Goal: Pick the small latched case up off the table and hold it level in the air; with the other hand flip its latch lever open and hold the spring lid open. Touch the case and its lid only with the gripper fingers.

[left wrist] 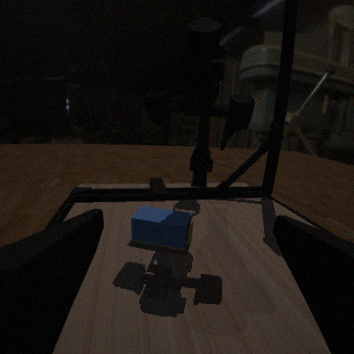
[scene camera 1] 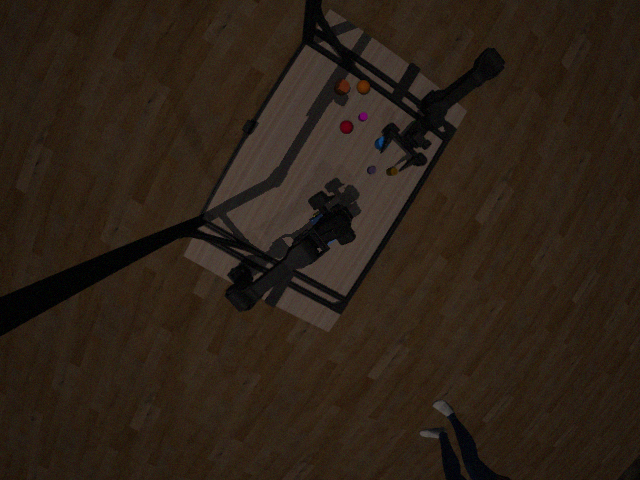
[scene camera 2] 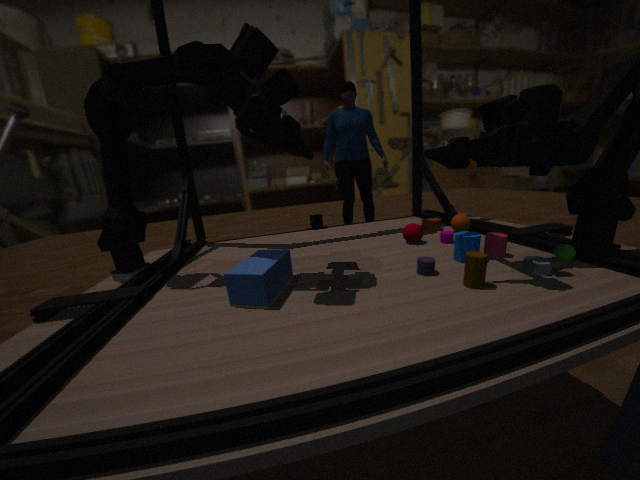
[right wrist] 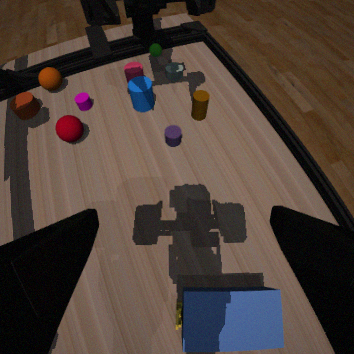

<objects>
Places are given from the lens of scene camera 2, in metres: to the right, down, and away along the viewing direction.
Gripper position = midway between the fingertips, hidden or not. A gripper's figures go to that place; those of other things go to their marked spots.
left gripper (scene camera 2: 435,151): 0.20, -0.16, 0.40
right gripper (scene camera 2: 307,156): -0.02, -0.15, 0.42
</objects>
